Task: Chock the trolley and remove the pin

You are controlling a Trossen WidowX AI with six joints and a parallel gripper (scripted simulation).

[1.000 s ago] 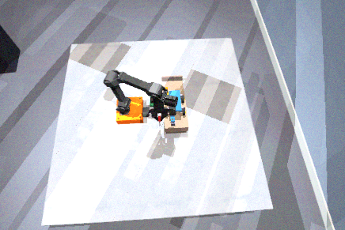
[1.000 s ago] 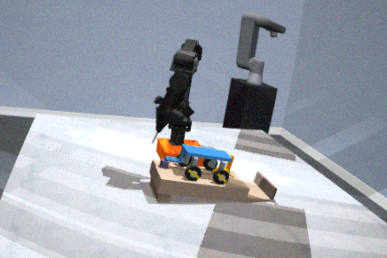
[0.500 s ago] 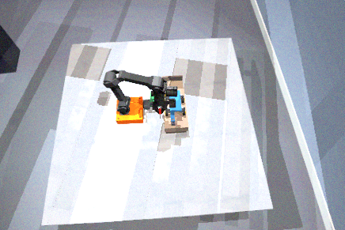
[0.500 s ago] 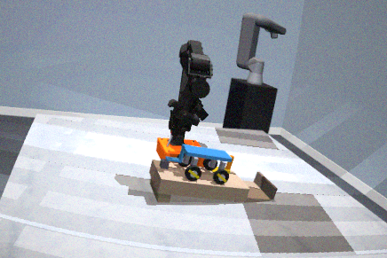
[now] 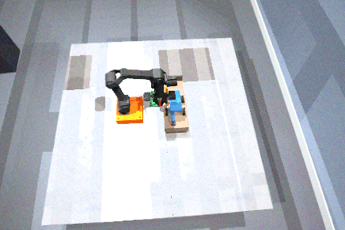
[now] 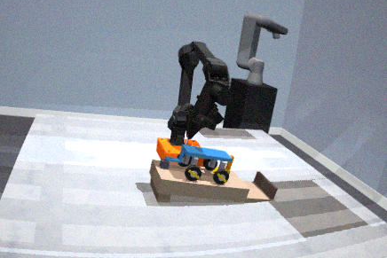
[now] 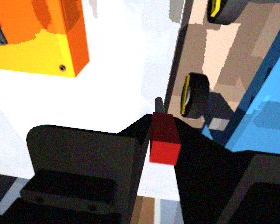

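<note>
Right now the green tray is 20 mm behind my gripper tip, 140 mm to the left of it and 170 mm below it. Round my gripper tip: red-headed stop pin: right at my gripper tip; blue trolley: 100 mm ahead, 20 mm to the left, 50 mm below; tan ramp: 100 mm ahead, 20 mm to the left, 120 mm below.
</note>
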